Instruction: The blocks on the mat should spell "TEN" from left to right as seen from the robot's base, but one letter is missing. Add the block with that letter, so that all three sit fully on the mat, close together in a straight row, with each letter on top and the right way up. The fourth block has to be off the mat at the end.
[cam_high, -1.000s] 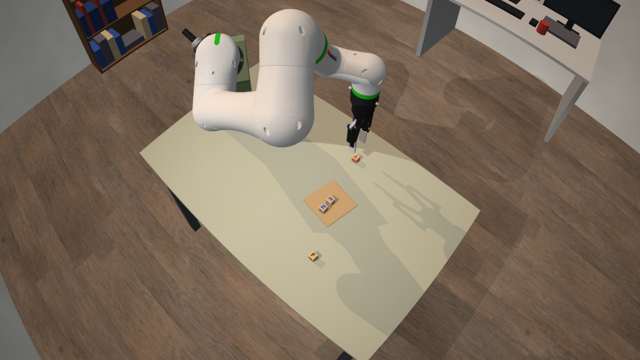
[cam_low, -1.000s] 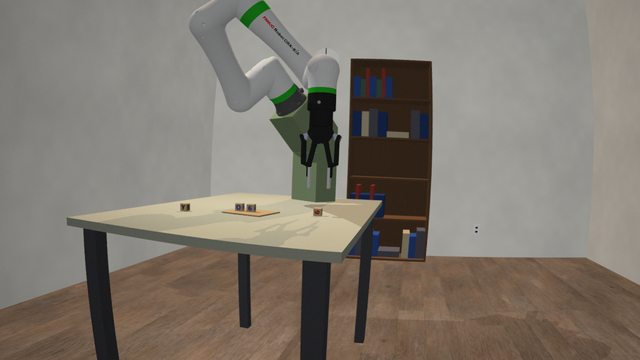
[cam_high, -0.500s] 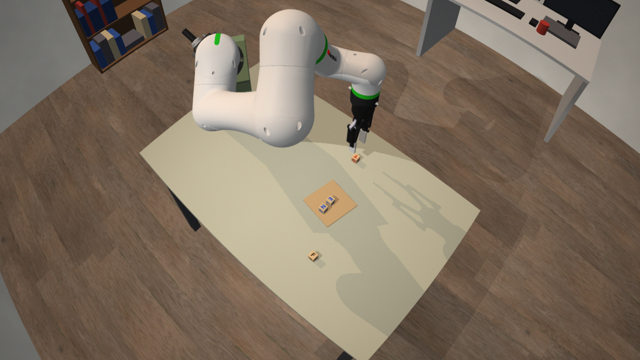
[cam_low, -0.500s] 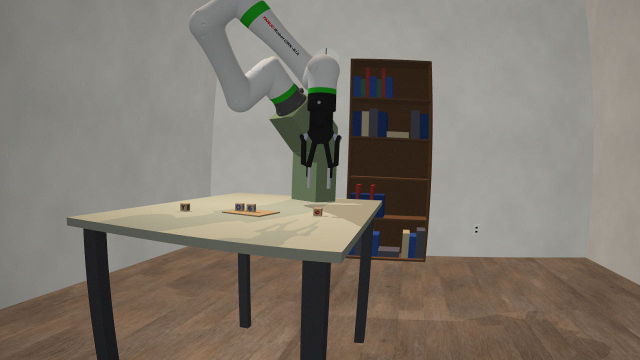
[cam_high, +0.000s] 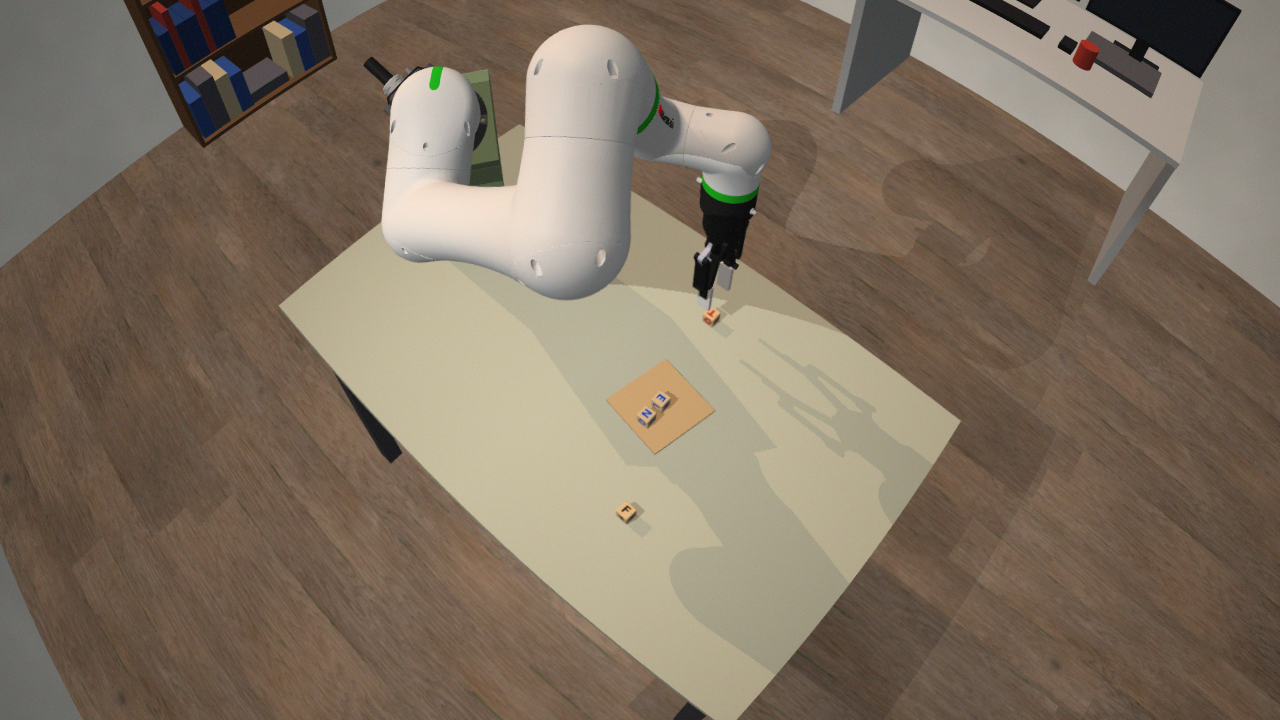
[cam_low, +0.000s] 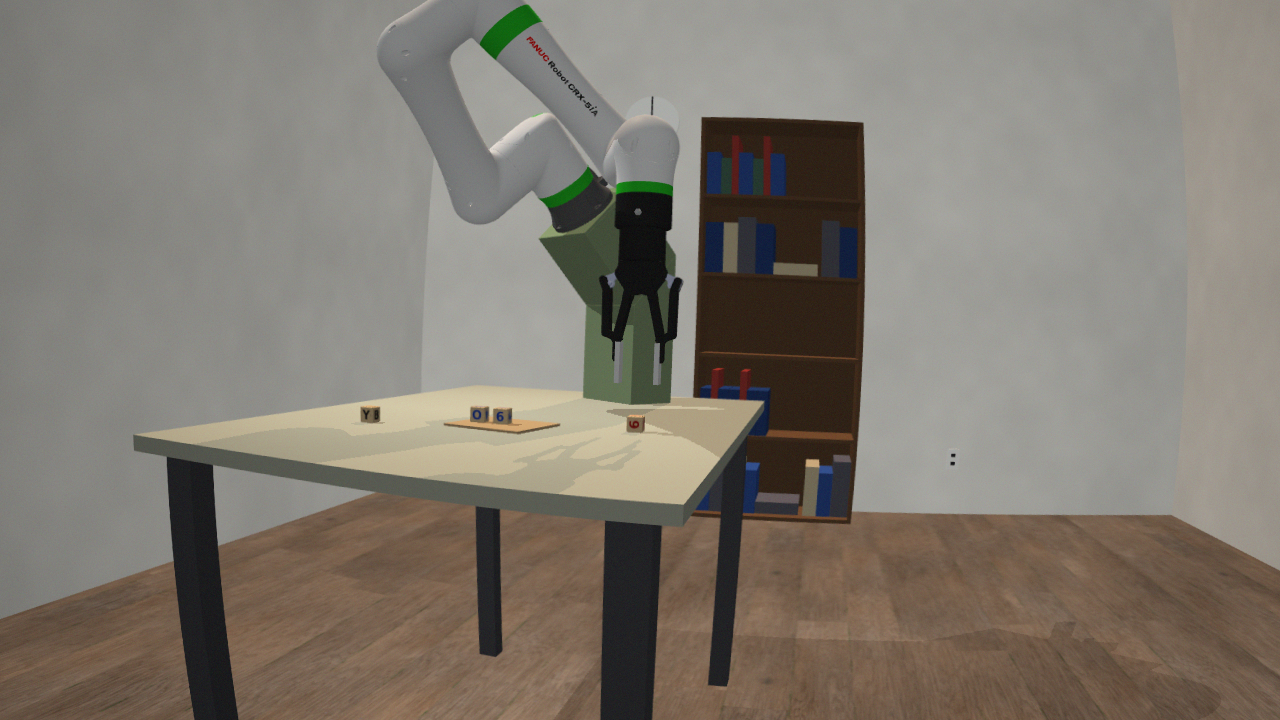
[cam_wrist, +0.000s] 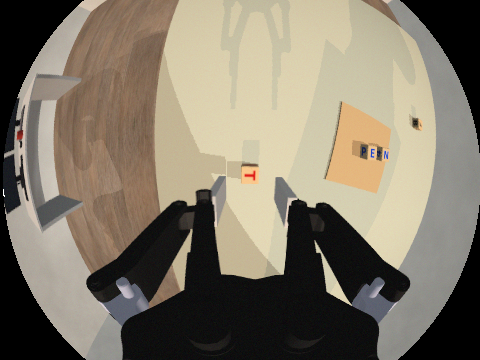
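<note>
My gripper is now 10 mm short of the mat, 220 mm to the left of it and 110 mm above it.
</note>
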